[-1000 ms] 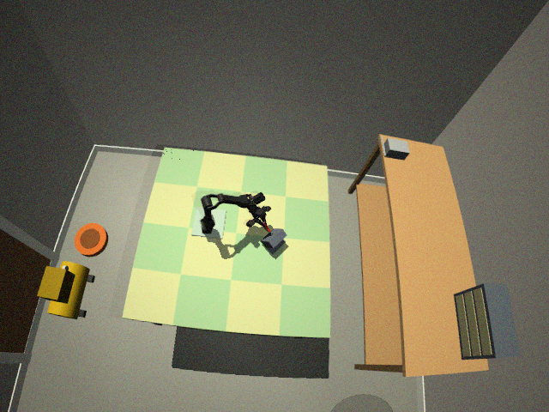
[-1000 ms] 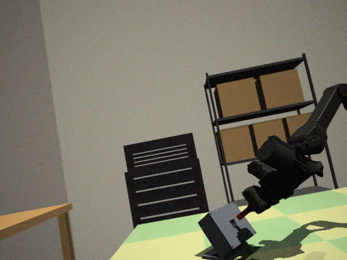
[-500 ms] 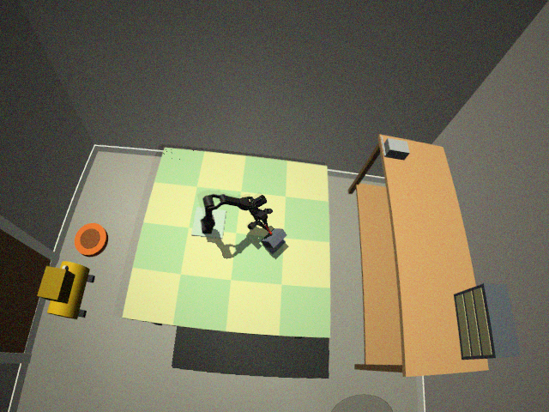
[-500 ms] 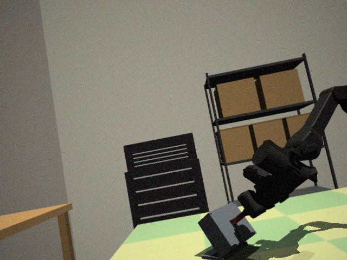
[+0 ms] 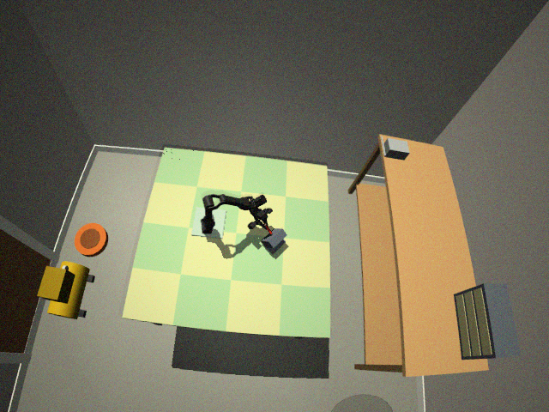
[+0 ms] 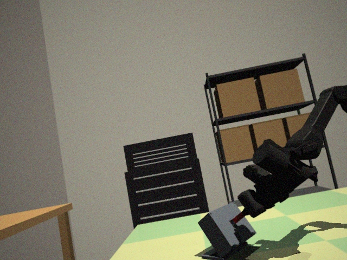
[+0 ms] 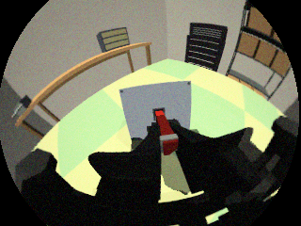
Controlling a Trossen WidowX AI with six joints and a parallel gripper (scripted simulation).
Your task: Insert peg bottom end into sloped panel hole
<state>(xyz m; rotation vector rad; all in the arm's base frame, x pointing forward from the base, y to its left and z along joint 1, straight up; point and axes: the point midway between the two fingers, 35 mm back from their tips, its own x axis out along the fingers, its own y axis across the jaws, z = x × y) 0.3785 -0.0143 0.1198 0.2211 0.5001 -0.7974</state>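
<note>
The grey sloped panel is 50 mm to the right of my gripper tip, 40 mm below it and 40 mm ahead of it. Also, from my gripper tip: red peg 10 mm to the left, 10 mm behind, 10 mm above.
</note>
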